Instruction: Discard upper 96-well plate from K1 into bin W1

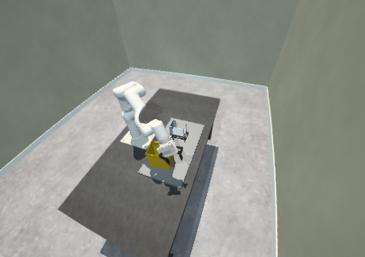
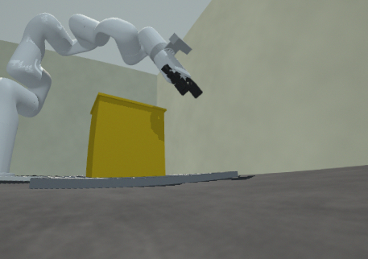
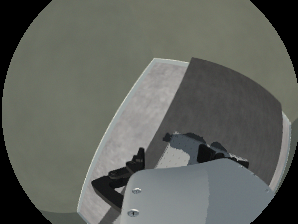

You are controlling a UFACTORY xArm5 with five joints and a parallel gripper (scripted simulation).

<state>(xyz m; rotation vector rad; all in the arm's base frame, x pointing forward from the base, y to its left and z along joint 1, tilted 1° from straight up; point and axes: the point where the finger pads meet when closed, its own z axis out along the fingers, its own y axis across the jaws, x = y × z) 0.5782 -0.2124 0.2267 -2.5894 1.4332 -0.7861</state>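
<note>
The 96-well plate lies 400 mm to the left of my hand, 200 mm below it and 190 mm behind it. The rest, counted from my hand: yellow plastics bin W1: 170 mm behind, 150 mm below, 60 mm to the left; then K1 label: 410 mm to the left, 220 mm below, 120 mm behind.
</note>
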